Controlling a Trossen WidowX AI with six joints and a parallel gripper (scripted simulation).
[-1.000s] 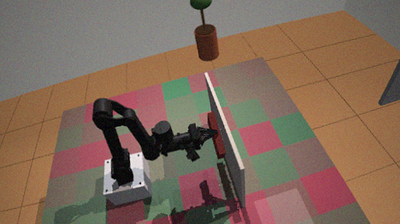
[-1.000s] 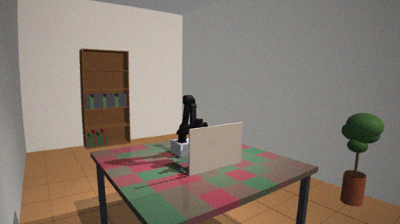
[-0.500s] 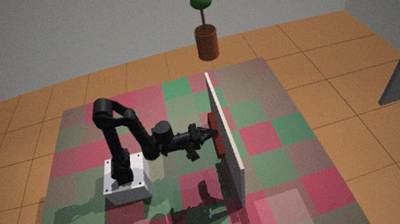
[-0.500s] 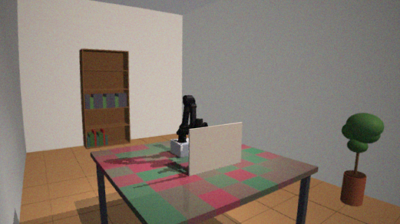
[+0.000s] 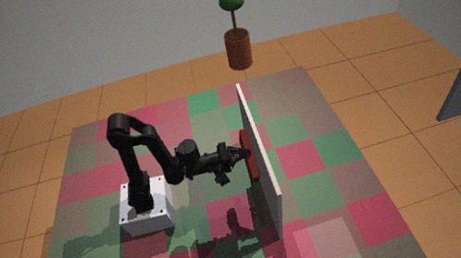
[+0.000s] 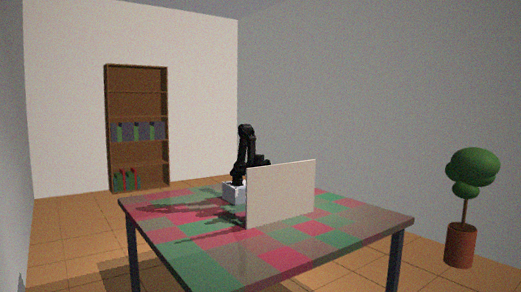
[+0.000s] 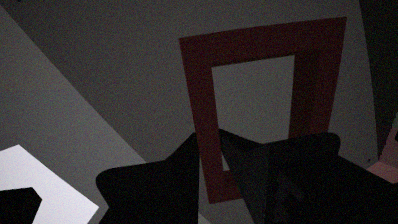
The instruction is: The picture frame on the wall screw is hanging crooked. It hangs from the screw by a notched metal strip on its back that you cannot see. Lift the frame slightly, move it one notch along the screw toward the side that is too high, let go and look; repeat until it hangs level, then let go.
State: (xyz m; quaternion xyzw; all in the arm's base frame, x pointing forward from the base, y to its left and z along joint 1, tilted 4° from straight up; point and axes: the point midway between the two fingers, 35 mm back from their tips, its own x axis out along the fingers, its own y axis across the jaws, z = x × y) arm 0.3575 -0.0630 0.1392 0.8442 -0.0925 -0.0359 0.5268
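The picture frame lies 5 cm below my gripper tip, 2 cm to the left of it and 1 cm ahead of it. From my gripper tip the other things lie so: wall panel: 7 cm below, 2 cm ahead, 1 cm to the left.
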